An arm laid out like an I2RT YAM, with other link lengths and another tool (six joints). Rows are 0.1 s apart.
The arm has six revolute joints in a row. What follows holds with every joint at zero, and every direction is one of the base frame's. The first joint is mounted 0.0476 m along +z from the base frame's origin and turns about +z. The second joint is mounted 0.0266 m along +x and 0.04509 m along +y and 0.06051 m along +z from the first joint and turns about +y. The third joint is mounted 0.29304 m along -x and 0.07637 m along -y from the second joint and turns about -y. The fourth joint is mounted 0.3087 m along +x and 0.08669 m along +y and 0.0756 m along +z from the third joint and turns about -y. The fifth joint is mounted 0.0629 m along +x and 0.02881 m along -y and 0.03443 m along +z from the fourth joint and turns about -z. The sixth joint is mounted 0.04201 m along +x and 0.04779 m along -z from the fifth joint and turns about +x. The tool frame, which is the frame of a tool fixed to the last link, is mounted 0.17 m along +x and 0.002 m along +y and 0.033 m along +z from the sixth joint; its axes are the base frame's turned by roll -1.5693, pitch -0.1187 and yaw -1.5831 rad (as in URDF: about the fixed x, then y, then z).
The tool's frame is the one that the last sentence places.
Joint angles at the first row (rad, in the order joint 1, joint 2, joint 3, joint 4, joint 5, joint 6):
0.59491, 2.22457, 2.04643, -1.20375, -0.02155, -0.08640
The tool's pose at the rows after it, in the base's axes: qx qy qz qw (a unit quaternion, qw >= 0); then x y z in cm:
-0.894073, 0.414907, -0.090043, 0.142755, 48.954, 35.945, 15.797
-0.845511, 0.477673, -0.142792, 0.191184, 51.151, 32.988, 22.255
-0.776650, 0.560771, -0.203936, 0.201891, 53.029, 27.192, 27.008
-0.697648, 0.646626, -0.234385, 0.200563, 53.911, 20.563, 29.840
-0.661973, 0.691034, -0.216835, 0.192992, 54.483, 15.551, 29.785
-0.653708, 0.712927, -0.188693, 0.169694, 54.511, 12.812, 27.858
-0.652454, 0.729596, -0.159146, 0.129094, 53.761, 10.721, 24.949
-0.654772, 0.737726, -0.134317, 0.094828, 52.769, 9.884, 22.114
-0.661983, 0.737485, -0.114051, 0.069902, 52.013, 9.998, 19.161
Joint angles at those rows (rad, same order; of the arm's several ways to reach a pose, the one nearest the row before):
0.58308, 2.13799, 2.07353, -1.16867, -0.00897, -0.00058
0.54912, 2.04071, 2.08076, -1.13279, 0.04978, 0.11043
0.50144, 1.96403, 2.08078, -1.13166, 0.17567, 0.24624
0.42974, 1.91141, 2.08080, -1.16295, 0.25693, 0.39197
0.33016, 1.89689, 2.08037, -1.20068, 0.21152, 0.42782
0.26570, 1.91329, 2.07656, -1.24533, 0.16308, 0.42706
0.22297, 1.93618, 2.05597, -1.30103, 0.13866, 0.42324
0.20695, 1.94993, 2.01249, -1.32849, 0.12608, 0.42324
0.20733, 1.96135, 1.95183, -1.32049, 0.11502, 0.41829

